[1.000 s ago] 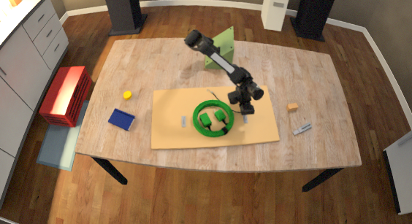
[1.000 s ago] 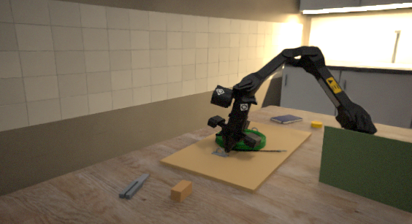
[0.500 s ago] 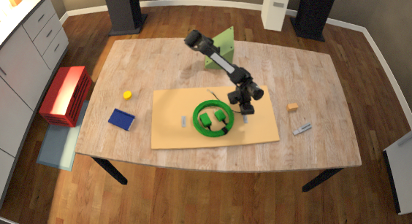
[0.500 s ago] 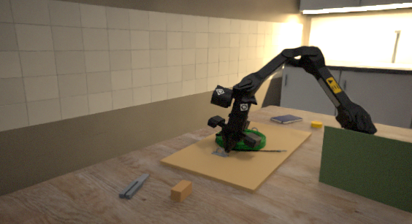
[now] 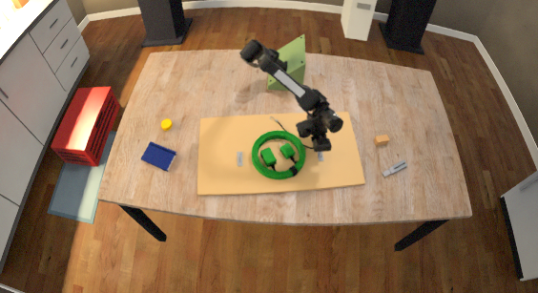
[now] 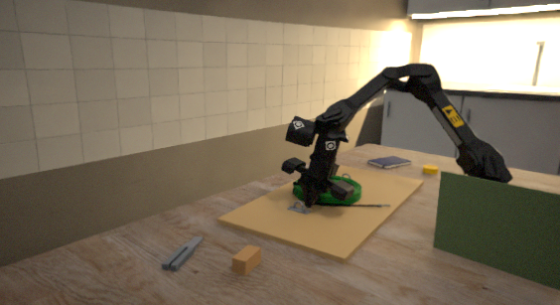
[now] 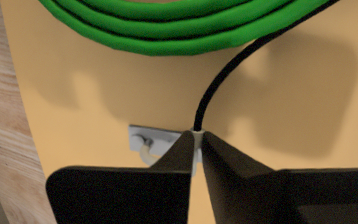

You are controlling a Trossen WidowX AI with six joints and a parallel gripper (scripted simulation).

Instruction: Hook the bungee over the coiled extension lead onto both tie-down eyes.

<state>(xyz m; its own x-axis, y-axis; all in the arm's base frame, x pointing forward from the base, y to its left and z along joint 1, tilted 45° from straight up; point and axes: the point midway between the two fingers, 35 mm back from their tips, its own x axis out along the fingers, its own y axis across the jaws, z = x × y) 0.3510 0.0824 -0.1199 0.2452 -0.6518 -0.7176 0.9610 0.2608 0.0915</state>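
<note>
Now: hand 5 cm short of the coiled extension lead, 14 cm to the left of it and 3 cm above it. The rest, counted from my hand: grey clamp (8 cm ahead, 33 cm to the left, 5 cm below); then yellow disc (7 cm behind, 61 cm to the right, 5 cm below).
</note>
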